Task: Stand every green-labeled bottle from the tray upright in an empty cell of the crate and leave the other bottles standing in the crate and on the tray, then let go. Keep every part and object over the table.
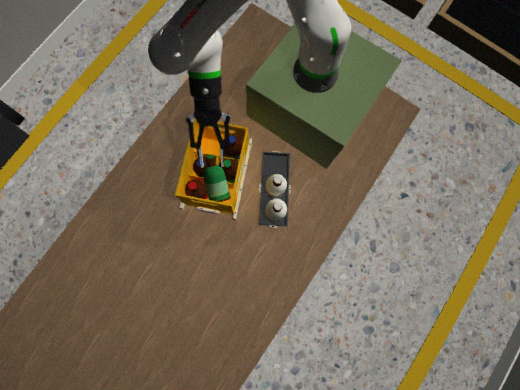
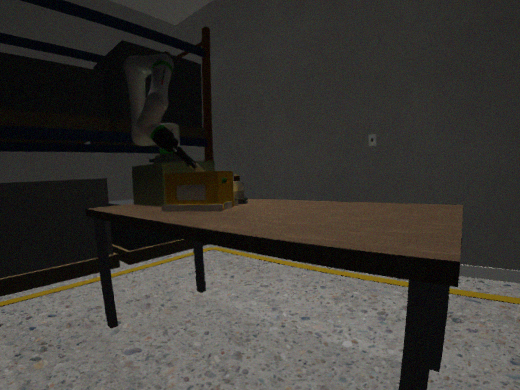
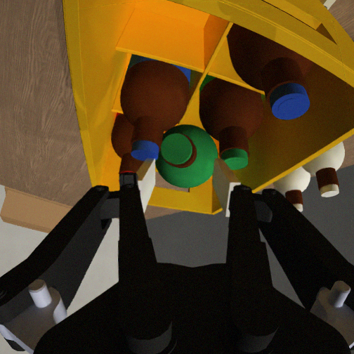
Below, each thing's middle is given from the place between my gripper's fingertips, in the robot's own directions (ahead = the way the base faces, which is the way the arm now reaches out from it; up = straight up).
Right now my hand is 90 mm short of the red-capped bottle (image 3: 122,129), 90 mm above it and 30 mm to the left of it.
